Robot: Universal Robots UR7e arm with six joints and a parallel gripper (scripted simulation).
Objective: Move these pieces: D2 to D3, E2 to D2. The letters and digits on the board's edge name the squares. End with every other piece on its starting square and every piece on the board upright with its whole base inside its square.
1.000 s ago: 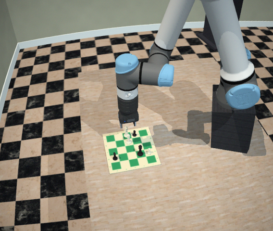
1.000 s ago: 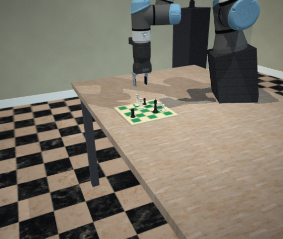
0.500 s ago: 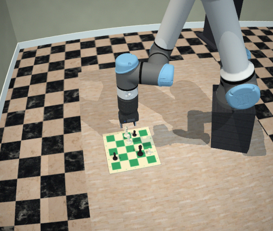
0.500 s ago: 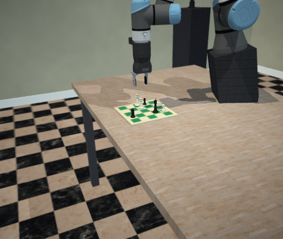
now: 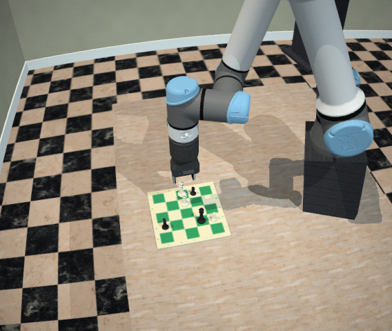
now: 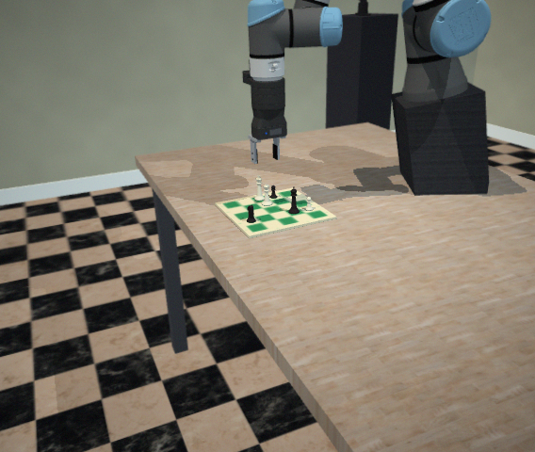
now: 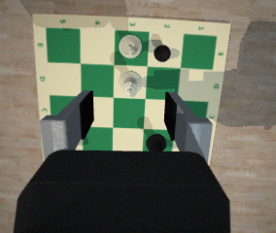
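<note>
Right now the tall white piece is 40 mm to the right of my hand and 100 mm below it. From my hand the other things lie so: black pawn (40 mm behind, 30 mm to the right, 120 mm below); green-and-cream board (10 mm ahead, 40 mm to the left, 130 mm below); small white piece (60 mm behind, 90 mm to the left, 120 mm below).
</note>
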